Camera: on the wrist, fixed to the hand. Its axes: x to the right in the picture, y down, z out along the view.
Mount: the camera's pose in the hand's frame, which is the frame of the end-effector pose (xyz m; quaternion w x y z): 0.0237 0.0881 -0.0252 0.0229 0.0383 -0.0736 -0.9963
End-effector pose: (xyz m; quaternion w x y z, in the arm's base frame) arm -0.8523 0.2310 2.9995 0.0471 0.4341 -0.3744 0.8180
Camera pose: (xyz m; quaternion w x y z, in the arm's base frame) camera -0.9194 0.1786 2.9582 0.7719 0.4450 0.4518 -0.0458
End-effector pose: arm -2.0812 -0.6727 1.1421 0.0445 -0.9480 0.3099 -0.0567
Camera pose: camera -2.1169 -0.7588 1.1584 0.0036 -0.3329 -0.9429 0.0123
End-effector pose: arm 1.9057 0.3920 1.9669 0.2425 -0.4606 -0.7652 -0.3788
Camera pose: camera 1.9737 0.4095 2.0304 0.4105 -0.7332 0.5088 0.1871
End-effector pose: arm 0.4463 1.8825 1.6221 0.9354 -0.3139 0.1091 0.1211
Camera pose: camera 0.4395 1.9389 1.5464 0.1621 -0.0711 -0.3744 -0.9102
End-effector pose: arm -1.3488 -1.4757 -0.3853 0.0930 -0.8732 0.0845 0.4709
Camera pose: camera -1.3363 -1.5685 -0.3989 0.5109 -0.0660 -0.8568 -0.0208
